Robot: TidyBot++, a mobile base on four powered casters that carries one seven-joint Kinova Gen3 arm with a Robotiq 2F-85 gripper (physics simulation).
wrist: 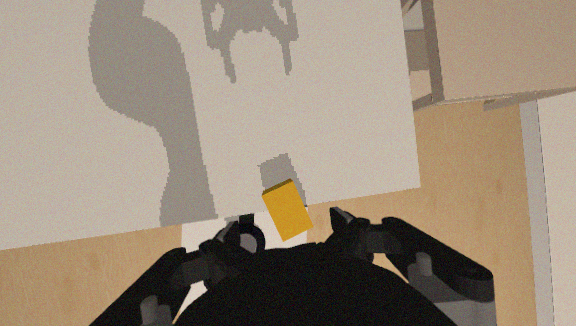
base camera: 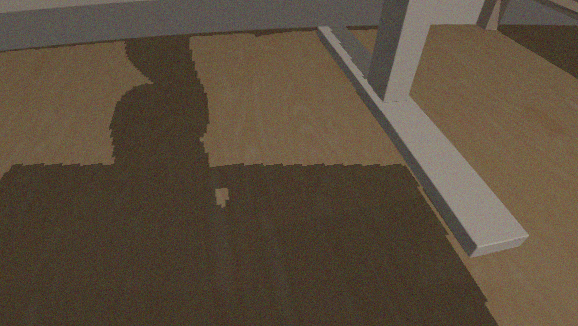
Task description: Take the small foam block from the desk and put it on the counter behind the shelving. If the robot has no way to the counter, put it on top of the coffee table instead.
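Frame: origin at the arm's base, x ahead, y left, z up, level; centimetres.
Seen in the pictures: gripper, between the fingertips: (wrist: 285, 224); arm's base, origin of its link: (wrist: 245, 244).
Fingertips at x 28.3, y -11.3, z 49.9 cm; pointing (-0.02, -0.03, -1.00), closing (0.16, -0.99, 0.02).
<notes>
Offsets run from my fingertips to a thing's middle. "spot": to the spot under its first point. Level surfaces: height alone.
The small foam block {dx -3.0, dy -1.5, dz -15.3 cm} (wrist: 287, 210) is yellow-orange and stands at the near edge of the white desk top {dz -17.5 cm} (wrist: 350, 125) in the wrist view, with its shadow on the desk beyond it. My gripper (wrist: 285, 224) is open above the desk, its fingers spread to the left and right of the block in the view. The block appears between the fingertips, nearer the middle, and nothing is gripped. It is turned a little relative to the fingers. How far the fingertips are above it is hard to tell. The counter and the coffee table cannot be made out for certain.
In the base camera view, a pale desk foot (base camera: 450, 165) with an upright leg {spot: dx +32.4, dy -11.1, dz -77.9 cm} (base camera: 405, 55) stands to the right on the wooden floor {dz -89.5 cm} (base camera: 300, 100). In the wrist view, a beige piece of furniture (wrist: 505, 45) stands right of the desk, and a white surface (wrist: 562, 200) lies at the right edge.
</notes>
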